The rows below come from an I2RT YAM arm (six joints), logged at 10 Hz.
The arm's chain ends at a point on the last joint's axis. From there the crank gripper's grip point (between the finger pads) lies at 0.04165 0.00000 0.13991 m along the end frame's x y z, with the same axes.
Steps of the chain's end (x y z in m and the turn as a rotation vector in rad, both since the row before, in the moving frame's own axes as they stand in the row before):
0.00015, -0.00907, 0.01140, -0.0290, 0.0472, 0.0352
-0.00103, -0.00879, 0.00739, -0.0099, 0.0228, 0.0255
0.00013, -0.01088, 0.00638, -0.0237, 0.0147, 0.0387
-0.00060, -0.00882, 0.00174, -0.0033, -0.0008, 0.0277
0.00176, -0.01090, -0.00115, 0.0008, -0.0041, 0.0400
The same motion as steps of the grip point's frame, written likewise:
0.00661, -0.00346, 0.00920, -0.0290, 0.0472, 0.0352
0.00212, -0.00631, 0.00639, -0.0099, 0.0228, 0.0255
0.00209, -0.00592, 0.00569, -0.0237, 0.0147, 0.0387
-0.00073, -0.00721, 0.00177, -0.0033, -0.0008, 0.0277
0.00116, -0.00936, -0.00098, 0.0008, -0.0041, 0.0400

